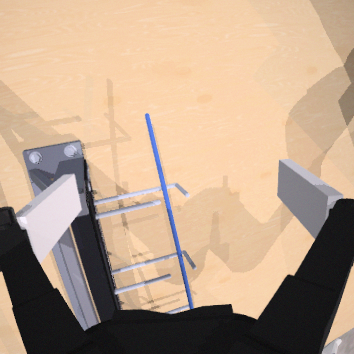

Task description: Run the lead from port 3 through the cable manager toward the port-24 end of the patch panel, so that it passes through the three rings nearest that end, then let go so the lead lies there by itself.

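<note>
My gripper (176, 184) is wide open, with one pale pad on each side of the blue lead and apart from it. The blue lead (172, 225) runs nearly straight from a loose end at upper middle down to the gripper body, which hides the rest. It crosses the wire ring nearest the end plate (132, 194) and a second ring (145, 263) near their bent outer tips. Part of a third ring (179, 310) shows at the gripper body. Whether the lead lies inside each ring is hard to tell. Port 3 does not show.
The grey end plate (52, 151) with two screws is at left, partly behind the left finger pad. The dark rail (94, 250) bearing the rings runs down from it, beside a grey strip. Shadows fall across the wooden table (210, 60). A grey object shows at the bottom right corner.
</note>
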